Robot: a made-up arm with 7 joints.
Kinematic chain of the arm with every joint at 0, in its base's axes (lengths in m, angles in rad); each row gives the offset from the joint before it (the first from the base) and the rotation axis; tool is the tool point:
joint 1: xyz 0 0 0.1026 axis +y
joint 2: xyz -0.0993 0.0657 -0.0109 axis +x
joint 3: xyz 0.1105 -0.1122 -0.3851 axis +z
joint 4: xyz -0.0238 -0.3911 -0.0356 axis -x
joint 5: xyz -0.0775 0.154 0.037 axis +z
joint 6: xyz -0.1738 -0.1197 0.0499 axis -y
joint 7: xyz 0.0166 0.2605 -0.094 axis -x
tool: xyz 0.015 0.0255 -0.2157
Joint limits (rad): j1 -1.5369..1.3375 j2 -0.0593..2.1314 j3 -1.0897..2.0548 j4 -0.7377..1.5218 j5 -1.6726..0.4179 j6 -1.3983..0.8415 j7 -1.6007..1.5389
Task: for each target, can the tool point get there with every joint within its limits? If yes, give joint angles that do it. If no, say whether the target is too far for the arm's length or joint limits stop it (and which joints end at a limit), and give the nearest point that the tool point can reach.
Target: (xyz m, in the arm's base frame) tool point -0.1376 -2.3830 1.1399
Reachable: no: too far | nearest point -0.5598 -0.7461 0.2673 | short by 1.902 m
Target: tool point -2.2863 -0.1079 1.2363
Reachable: no: too far | nearest point -1.0910 -0.0209 0.4356 | short by 1.441 m
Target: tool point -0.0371 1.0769 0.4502
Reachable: yes | joints -1.2045 1.9656 0.9923 1.2606 -1.2794 -0.8727 -0.5695
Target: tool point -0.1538 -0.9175 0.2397
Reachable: no: joint limits stop it (at a limit: joint 1, joint 2, joint 4, joint 5, joint 6) | nearest point -0.2640 -0.7046 0.1663 | short by 0.251 m
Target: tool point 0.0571 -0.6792 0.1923
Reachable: no: joint limits stop it (at a limit: joint 1, joint 2, joint 4, joint 6) | nearest point 0.1263 -0.6158 0.1813 | short by 0.095 m
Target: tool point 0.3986 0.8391 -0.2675
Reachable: yes | joints 0.2363 1.6774 1.3217 1.2667 -0.9210 0.1577 0.4482
